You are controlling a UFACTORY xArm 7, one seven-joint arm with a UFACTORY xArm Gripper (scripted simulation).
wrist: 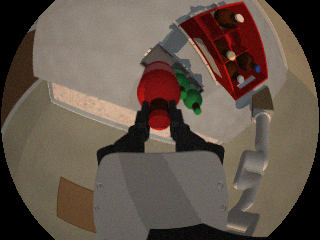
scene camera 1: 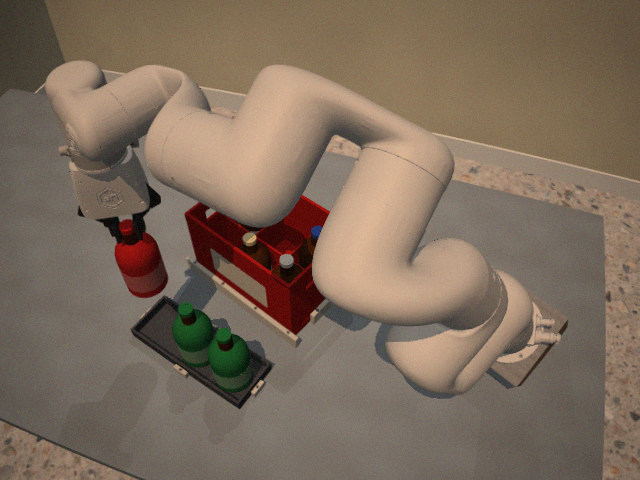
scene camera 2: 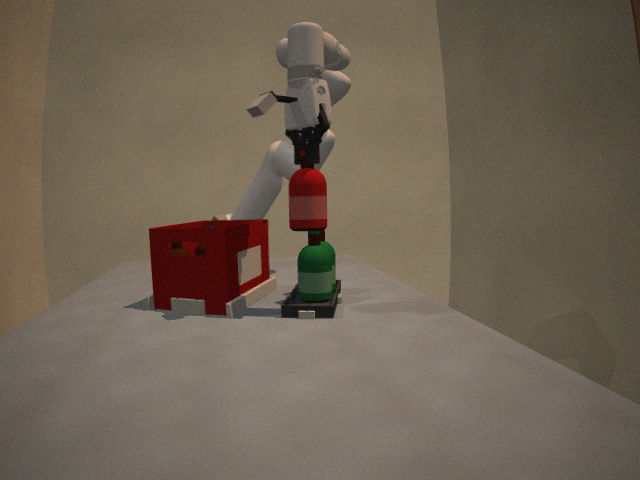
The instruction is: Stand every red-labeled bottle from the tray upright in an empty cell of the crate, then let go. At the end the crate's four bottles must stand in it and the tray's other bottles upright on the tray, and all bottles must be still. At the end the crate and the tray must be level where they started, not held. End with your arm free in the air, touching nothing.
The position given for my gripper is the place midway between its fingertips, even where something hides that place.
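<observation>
From scene camera 1 I can see my gripper [scene camera 1: 130, 235] and a red-labeled bottle [scene camera 1: 140, 262], and there's a crate [scene camera 1: 291, 304] and a tray [scene camera 1: 156, 325] too. The wrist view shows me the bottle [wrist: 158, 85] and the crate [wrist: 203, 29]. And in scene camera 2 I see the bottle [scene camera 2: 307, 187], the crate [scene camera 2: 237, 257] and the tray [scene camera 2: 292, 304].
</observation>
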